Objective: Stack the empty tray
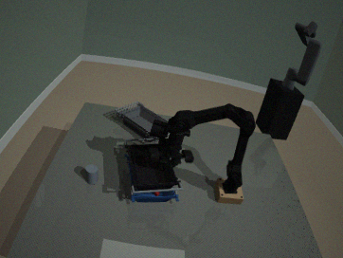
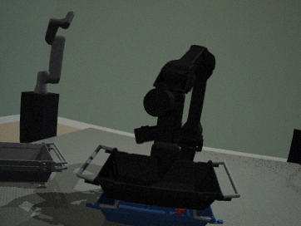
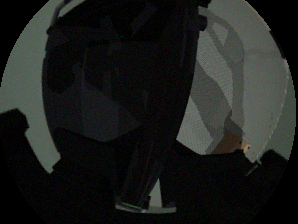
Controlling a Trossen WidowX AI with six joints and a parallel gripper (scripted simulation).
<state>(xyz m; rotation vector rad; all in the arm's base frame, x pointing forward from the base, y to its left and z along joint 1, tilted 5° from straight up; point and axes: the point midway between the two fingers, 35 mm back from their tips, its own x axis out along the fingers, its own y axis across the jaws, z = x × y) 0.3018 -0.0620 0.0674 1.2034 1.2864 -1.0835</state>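
Right now my gripper tip is 7 cm short of the black tray, 3 cm below it and 1 cm to the right of it. Also, from my gripper tip: red block 8 cm below, 7 cm to the left, 3 cm ahead.
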